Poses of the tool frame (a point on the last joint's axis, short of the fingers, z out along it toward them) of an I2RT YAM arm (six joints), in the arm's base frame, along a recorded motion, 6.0 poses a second.
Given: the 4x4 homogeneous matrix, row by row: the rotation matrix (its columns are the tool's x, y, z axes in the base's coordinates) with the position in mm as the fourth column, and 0 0 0 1 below. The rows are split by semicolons.
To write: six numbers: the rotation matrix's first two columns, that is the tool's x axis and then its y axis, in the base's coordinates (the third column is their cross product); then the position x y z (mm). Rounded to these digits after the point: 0 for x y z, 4 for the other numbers.
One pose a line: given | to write
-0.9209 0.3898 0.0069 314; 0.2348 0.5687 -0.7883 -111; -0.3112 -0.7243 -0.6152 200; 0 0 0 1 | -0.9209 0.2348 -0.3112 0.3898 0.5687 -0.7243 314 -111 200
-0.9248 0.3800 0.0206 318; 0.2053 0.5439 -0.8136 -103; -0.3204 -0.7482 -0.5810 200; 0 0 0 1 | -0.9248 0.2053 -0.3204 0.3800 0.5439 -0.7482 318 -103 200
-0.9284 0.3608 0.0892 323; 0.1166 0.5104 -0.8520 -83; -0.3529 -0.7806 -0.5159 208; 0 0 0 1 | -0.9284 0.1166 -0.3529 0.3608 0.5104 -0.7806 323 -83 208
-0.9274 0.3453 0.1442 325; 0.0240 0.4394 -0.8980 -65; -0.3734 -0.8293 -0.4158 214; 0 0 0 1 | -0.9274 0.0240 -0.3734 0.3453 0.4394 -0.8293 325 -65 214
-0.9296 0.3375 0.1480 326; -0.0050 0.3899 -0.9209 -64; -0.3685 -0.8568 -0.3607 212; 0 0 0 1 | -0.9296 -0.0050 -0.3685 0.3375 0.3899 -0.8568 326 -64 212
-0.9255 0.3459 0.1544 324; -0.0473 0.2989 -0.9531 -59; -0.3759 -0.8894 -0.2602 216; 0 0 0 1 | -0.9255 -0.0473 -0.3759 0.3459 0.2989 -0.8894 324 -59 216
